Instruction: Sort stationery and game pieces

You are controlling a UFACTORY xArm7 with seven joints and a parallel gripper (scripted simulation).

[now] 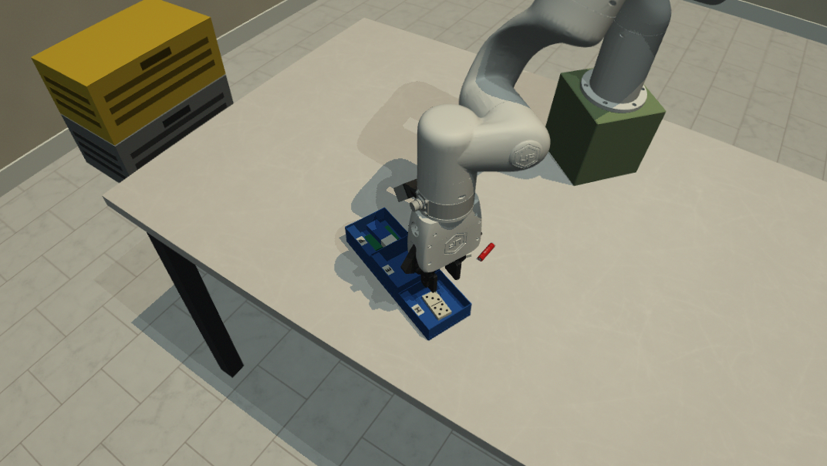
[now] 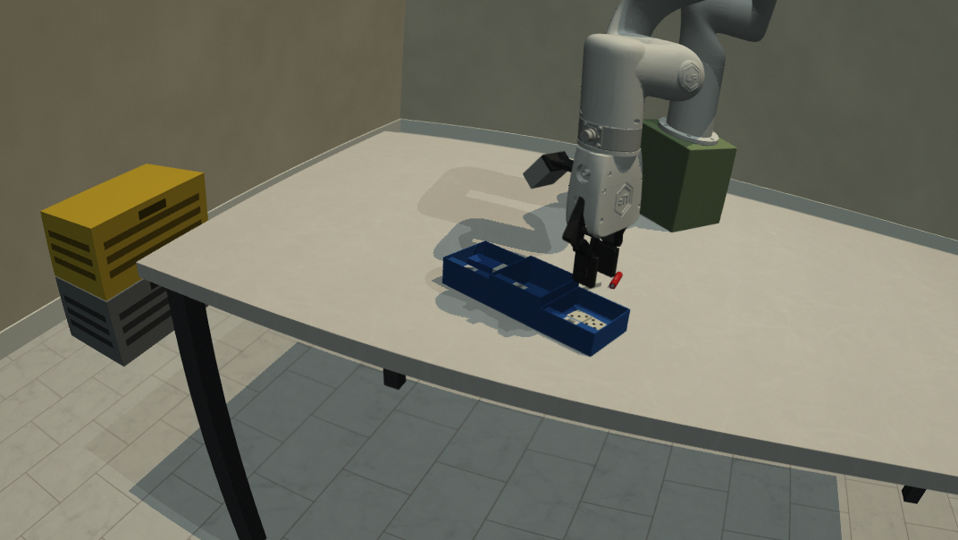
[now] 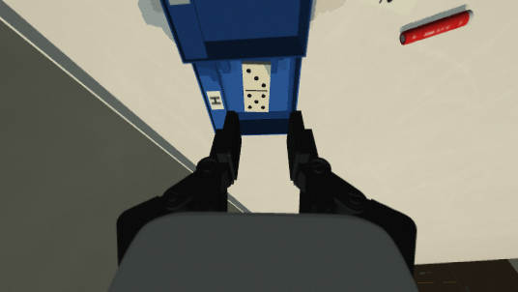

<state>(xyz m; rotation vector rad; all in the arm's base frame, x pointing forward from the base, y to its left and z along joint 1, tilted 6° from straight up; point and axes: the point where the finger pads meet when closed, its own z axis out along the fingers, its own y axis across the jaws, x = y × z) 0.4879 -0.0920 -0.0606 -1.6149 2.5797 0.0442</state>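
The red cylinder is 14 cm behind my hand, 2 cm to the left of it and 8 cm below it. The rest, counted from my hand: blue-and-white eraser: 6 cm behind, 15 cm to the right, 7 cm below; then blue three-part bin: 2 cm behind, 8 cm to the right, 7 cm below; then green block: 6 cm behind, 15 cm to the right, 8 cm below.
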